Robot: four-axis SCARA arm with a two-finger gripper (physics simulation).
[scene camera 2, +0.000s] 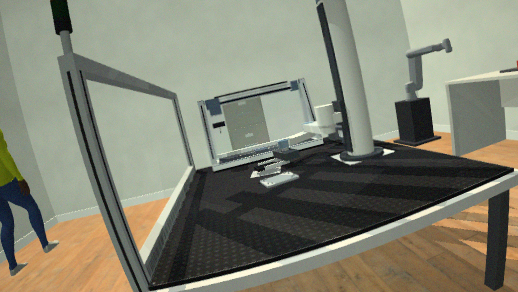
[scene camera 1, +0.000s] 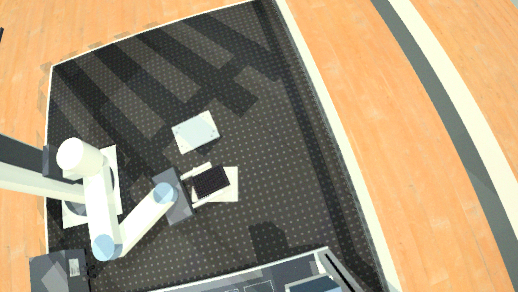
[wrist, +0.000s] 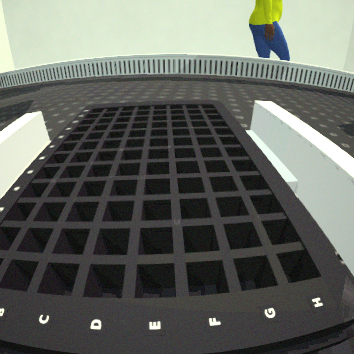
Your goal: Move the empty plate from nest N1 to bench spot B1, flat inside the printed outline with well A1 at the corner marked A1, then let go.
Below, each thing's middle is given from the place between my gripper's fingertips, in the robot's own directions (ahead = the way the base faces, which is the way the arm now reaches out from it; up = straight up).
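Scene:
The plate (scene camera 1: 211,180) is 1 cm below my hand, and it's also 1 cm to the right of my hand and 3 cm behind it.

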